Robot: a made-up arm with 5 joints. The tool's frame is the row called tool.
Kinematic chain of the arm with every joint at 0, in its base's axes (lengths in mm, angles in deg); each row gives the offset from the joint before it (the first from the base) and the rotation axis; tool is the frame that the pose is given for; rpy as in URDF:
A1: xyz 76.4 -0.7 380 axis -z
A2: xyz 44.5 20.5 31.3 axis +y
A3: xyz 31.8 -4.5 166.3 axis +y
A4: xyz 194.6 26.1 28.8 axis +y
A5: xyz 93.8 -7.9 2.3 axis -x
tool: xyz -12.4 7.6 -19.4 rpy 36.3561 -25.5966 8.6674
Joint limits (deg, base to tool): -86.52..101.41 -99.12..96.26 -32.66..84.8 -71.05..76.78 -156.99..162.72
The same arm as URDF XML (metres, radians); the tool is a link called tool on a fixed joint. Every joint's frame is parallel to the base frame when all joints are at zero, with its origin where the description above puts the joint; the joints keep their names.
<robot name="arm">
<joint name="tool_fixed" type="fixed"><parent link="link5"/><child link="tool"/><origin xyz="-0.0124 0.0076 -0.0194" rpy="0.6345 -0.4467 0.1513"/></joint>
<joint name="A5" type="revolute"><parent link="link4"/><child link="link5"/><origin xyz="0.0938 -0.0079 0.0023"/><axis xyz="-1 0 0"/><limit lower="-2.74" upper="2.84"/></joint>
<joint name="A4" type="revolute"><parent link="link3"/><child link="link4"/><origin xyz="0.1946 0.0261 0.0288"/><axis xyz="0 1 0"/><limit lower="-1.2401" upper="1.3401"/></joint>
<joint name="A3" type="revolute"><parent link="link2"/><child link="link3"/><origin xyz="0.0318 -0.0045 0.1663"/><axis xyz="0 1 0"/><limit lower="-0.57" upper="1.48"/></joint>
<joint name="A2" type="revolute"><parent link="link1"/><child link="link2"/><origin xyz="0.0445 0.0205 0.0313"/><axis xyz="0 1 0"/><limit lower="-1.73" upper="1.6801"/></joint>
<joint name="A1" type="revolute"><parent link="base_link"/><child link="link1"/><origin xyz="0.0764 -0.0007 0.38"/><axis xyz="0 0 -1"/><limit lower="-1.5101" upper="1.7699"/></joint>
<link name="base_link"/>
<link name="link1"/>
<link name="link2"/>
<link name="link3"/>
<link name="link4"/>
<link name="link5"/>
<link name="tool"/>
</robot>

